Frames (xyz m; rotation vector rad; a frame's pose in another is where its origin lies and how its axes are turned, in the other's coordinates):
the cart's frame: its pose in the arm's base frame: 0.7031 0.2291 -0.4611 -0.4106 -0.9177 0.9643
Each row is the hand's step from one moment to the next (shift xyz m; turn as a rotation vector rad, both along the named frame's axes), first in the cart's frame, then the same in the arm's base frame.
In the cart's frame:
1: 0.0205 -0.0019 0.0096 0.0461 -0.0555 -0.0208
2: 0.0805 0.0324 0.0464 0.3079 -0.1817 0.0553
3: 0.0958 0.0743 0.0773 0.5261 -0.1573 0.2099
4: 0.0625 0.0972 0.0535 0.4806 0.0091 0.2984
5: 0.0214 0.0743 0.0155 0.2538 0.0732 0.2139
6: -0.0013 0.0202 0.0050 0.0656 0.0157 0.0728
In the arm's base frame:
1: -0.0018 0.0154 0.0166 0.0574 0.0109 0.0472
2: -0.0348 0.0811 0.0436 0.1261 0.1572 0.3004
3: -0.0781 0.1137 0.0407 0.0413 0.3406 0.4773
4: -0.0788 0.0999 -0.0041 -0.1290 0.3837 0.3953
5: -0.0461 0.0564 -0.0303 -0.1498 0.2343 0.1954
6: -0.0149 0.0093 -0.0112 -0.0513 0.0574 0.0627

